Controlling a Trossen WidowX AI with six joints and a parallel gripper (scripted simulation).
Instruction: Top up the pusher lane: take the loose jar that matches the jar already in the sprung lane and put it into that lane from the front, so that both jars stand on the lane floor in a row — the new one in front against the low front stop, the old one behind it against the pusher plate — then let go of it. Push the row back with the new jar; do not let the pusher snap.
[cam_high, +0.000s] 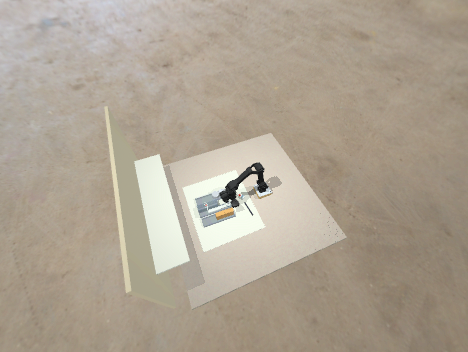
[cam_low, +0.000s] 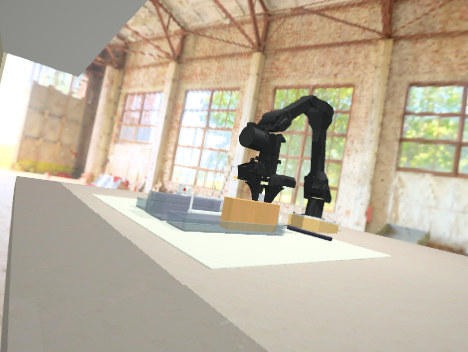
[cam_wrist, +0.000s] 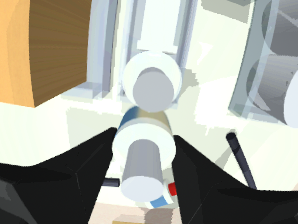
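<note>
The grey lane rack lies 18 cm ahead of my gripper tip, 4 cm to the right of it and 3 cm below it. Also, from my gripper tip: shelf: 55 cm ahead, 32 cm above, 4 cm to the right.
</note>
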